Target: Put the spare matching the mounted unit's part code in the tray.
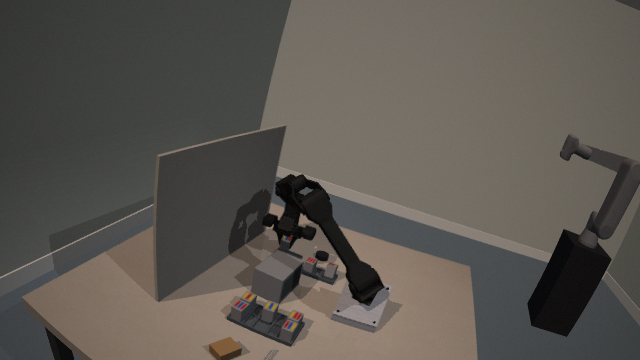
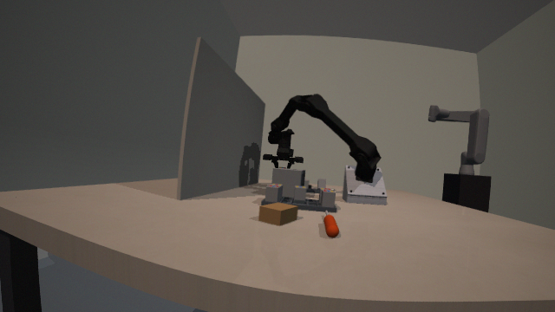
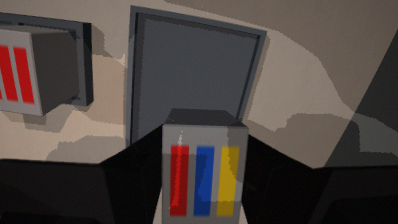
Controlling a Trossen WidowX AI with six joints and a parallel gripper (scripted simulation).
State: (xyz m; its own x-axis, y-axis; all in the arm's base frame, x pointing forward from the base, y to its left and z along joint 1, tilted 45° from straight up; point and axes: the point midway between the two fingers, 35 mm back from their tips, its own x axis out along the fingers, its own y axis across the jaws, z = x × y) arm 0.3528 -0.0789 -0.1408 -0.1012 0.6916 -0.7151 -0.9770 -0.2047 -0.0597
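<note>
Right now the dark grey tray is 1 cm behind my gripper tip and 5 cm below it. Also, from my gripper tip: grey spare block 3 cm above; mounted unit 7 cm behind, 20 cm to the left; rack 15 cm behind, 5 cm below.
</note>
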